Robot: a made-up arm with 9 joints.
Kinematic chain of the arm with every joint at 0, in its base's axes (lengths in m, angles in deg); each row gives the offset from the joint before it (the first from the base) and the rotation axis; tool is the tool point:
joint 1: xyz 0 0 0.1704 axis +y
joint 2: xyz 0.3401 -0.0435 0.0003 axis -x
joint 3: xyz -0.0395 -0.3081 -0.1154 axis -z
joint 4: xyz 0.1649 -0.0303 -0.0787 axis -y
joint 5: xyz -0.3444 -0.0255 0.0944 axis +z
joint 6: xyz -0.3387 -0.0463 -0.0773 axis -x
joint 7: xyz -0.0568 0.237 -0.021 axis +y
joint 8: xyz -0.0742 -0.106 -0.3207 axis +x
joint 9: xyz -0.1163 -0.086 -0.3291 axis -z
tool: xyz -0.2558 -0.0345 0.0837
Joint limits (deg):
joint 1: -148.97..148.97
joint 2: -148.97..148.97
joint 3: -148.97..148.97
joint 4: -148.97..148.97
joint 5: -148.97..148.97
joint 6: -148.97..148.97
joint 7: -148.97..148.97
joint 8: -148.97..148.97
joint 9: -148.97..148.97
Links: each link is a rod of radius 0.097 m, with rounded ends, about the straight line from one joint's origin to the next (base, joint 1, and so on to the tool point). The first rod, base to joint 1, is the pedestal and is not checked.
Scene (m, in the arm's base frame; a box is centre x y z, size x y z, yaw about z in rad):
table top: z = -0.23
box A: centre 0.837 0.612 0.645 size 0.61 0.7 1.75 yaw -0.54
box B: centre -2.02 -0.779 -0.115 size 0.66 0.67 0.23 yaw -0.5
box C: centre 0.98 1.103 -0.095 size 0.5 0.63 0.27 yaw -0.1
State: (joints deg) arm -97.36 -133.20 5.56 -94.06 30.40 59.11 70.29 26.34 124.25
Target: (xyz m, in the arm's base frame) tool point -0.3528 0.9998 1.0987
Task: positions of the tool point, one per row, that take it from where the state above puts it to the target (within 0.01 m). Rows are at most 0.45 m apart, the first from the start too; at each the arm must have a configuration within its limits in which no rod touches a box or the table.
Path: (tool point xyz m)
1: 1.2340 -0.1750 0.6131
2: 1.2454 -0.1626 0.7911
3: 1.1936 -0.1897 0.9720
4: 1.0831 -0.2518 1.1253
5: 0.7531 -0.2352 1.3645
6: 0.3748 -0.2078 1.4803
7: -0.0134 -0.1767 1.4648
8: -0.3663 -0.1502 1.3195
9: -0.4215 0.0055 1.4456
10: -0.4610 0.2118 1.5138
11: -0.4743 0.4444 1.5105
12: -0.4565 0.6725 1.4328
13: -0.4124 0.8656 1.2890
14: -0.3528 0.9998 1.0986

